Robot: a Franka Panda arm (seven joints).
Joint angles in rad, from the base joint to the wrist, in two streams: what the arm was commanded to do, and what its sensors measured. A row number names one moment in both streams.
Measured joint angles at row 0: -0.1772, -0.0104, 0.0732, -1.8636, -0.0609, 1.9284, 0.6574
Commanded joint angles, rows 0 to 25: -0.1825, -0.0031, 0.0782, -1.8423, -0.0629, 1.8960, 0.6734; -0.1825, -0.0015, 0.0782, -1.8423, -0.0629, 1.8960, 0.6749; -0.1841, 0.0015, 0.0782, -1.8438, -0.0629, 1.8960, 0.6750; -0.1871, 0.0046, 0.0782, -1.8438, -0.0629, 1.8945, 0.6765; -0.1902, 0.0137, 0.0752, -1.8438, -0.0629, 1.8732, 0.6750; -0.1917, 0.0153, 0.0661, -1.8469, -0.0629, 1.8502, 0.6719; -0.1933, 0.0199, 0.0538, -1.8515, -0.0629, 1.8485, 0.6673; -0.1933, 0.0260, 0.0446, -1.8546, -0.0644, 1.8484, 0.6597; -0.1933, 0.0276, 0.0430, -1.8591, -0.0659, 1.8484, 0.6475; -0.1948, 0.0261, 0.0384, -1.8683, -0.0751, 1.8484, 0.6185; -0.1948, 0.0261, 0.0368, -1.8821, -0.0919, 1.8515, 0.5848; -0.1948, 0.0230, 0.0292, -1.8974, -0.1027, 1.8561, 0.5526; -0.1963, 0.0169, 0.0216, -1.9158, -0.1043, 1.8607, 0.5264; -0.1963, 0.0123, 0.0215, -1.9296, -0.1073, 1.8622, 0.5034; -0.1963, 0.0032, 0.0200, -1.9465, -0.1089, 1.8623, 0.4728; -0.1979, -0.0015, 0.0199, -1.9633, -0.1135, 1.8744, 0.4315; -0.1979, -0.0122, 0.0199, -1.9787, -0.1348, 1.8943, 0.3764; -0.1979, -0.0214, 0.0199, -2.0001, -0.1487, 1.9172, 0.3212; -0.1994, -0.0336, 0.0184, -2.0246, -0.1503, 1.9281, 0.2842; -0.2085, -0.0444, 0.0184, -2.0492, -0.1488, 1.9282, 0.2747; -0.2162, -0.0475, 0.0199, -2.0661, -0.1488, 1.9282, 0.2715; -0.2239, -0.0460, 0.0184, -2.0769, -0.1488, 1.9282, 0.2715; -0.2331, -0.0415, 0.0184, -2.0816, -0.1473, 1.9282, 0.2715; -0.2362, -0.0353, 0.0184, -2.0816, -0.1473, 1.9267, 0.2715; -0.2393, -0.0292, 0.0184, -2.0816, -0.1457, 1.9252, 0.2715; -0.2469, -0.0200, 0.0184, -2.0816, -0.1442, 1.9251, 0.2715
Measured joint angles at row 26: -0.2290, -0.0169, 0.0165, -2.0571, -0.1329, 1.9042, 0.2878
